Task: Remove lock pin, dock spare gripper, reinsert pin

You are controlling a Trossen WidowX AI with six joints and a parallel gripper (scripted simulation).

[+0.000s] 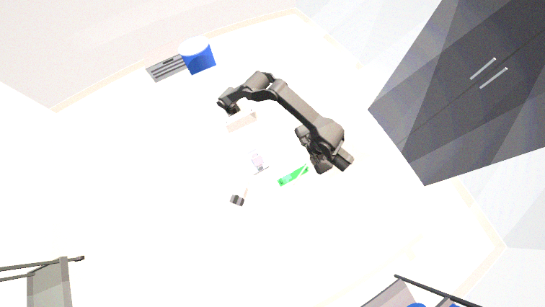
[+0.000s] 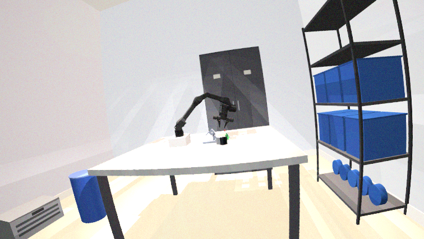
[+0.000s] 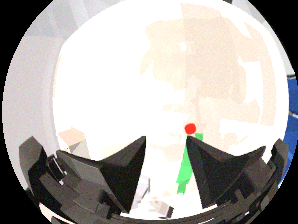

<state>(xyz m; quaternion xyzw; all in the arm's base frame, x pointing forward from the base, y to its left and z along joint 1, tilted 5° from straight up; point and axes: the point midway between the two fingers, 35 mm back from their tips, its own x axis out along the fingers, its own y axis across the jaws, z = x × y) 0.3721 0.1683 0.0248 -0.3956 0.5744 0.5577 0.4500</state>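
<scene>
Now: the translucent green bar 40 mm ahead of my gripper tip, 90 mm to the right of it and 70 mm below it. The rest, counted from my gripper tip: spare gripper: 20 mm behind, 320 mm to the right, 60 mm below; then mount: 90 mm behind, 190 mm to the right, 40 mm below.
</scene>
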